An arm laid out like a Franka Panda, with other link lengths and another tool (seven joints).
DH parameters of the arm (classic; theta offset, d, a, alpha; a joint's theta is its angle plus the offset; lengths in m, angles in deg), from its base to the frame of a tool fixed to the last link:
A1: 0 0.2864 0 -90
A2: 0 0 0 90
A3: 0 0.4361 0.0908 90
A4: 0 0 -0.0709 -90
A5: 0 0.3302 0 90
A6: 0 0 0.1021 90
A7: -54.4 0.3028 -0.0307 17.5
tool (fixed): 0 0.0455 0 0
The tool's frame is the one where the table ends.
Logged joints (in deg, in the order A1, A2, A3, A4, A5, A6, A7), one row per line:
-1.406 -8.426 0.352 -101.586 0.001 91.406 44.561
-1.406 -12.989 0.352 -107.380 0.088 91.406 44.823
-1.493 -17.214 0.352 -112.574 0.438 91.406 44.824
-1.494 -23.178 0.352 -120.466 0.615 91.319 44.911
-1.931 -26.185 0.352 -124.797 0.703 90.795 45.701
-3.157 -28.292 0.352 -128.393 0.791 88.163 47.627
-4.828 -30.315 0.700 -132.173 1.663 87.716 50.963
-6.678 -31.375 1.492 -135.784 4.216 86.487 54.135
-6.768 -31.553 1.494 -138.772 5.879 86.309 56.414
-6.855 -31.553 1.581 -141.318 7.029 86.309 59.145
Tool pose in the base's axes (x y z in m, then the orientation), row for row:
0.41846 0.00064 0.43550 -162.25 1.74 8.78
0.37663 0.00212 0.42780 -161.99 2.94 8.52
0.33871 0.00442 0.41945 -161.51 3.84 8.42
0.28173 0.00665 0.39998 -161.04 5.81 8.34
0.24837 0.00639 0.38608 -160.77 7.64 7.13
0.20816 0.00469 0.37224 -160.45 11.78 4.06
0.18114 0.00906 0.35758 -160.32 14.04 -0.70
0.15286 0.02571 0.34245 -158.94 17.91 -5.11
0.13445 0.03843 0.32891 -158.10 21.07 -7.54
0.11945 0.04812 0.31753 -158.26 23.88 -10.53
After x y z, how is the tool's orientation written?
As angles about the fixed x, y, z axes (roll, pitch, yaw), in degrees.
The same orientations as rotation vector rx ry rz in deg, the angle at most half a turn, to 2 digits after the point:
-161.93 -12.05 4.40
-161.75 -11.39 6.06
-161.31 -10.99 7.34
-160.89 -10.36 10.12
-160.64 -8.19 12.41
-160.01 -2.83 17.47
-159.14 4.37 19.43
-156.27 11.57 23.36
-154.05 15.73 26.75
-152.47 20.32 29.65

